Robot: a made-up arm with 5 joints.
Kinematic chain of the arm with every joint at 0, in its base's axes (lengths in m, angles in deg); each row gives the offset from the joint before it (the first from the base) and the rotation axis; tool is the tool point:
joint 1: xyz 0 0 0.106 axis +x
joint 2: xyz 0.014 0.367 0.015 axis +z
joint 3: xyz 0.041 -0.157 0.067 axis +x
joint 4: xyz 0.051 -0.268 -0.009 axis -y
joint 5: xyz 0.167 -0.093 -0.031 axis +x
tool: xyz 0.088 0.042 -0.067
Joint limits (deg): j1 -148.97..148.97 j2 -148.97..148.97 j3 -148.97..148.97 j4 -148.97..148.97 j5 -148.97..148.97
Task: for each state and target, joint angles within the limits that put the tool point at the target. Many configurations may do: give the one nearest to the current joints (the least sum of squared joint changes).
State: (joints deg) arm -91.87 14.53 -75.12 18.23 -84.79
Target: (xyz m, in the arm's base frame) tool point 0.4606 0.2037 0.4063
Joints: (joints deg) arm -39.31 12.35 -49.91 3.12 -86.79
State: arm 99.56 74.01 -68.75 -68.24 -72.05
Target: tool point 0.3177 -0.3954 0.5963
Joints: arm 67.83 71.16 -106.24 -80.88 -68.86
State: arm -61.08 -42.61 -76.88 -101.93 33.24
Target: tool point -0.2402 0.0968 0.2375
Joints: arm -73.64 -26.54 -47.93 -102.97 39.96
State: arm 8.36 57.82 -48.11 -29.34 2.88
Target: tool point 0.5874 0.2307 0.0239
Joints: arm -10.89 54.94 -20.52 -39.43 0.85
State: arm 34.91 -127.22 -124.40 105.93 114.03
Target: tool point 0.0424 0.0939 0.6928
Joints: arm 34.63 -121.78 -82.03 115.55 118.52
